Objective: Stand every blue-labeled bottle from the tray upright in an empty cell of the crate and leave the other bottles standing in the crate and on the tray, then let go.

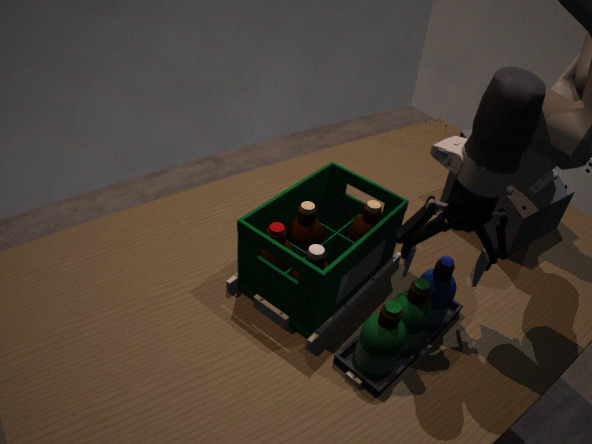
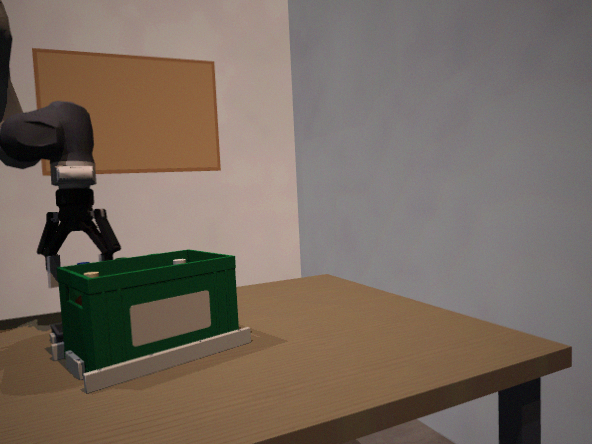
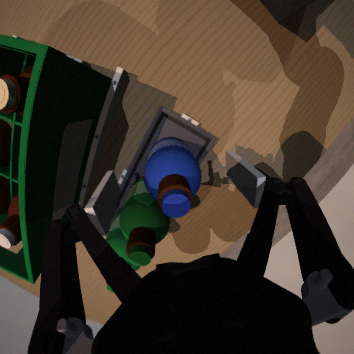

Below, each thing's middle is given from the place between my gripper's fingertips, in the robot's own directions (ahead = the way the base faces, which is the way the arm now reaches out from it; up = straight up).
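The blue-labeled bottle [image 1: 443, 286] is 3 cm below my hand, and it is also 1 cm ahead of it and 1 cm to the left of it.
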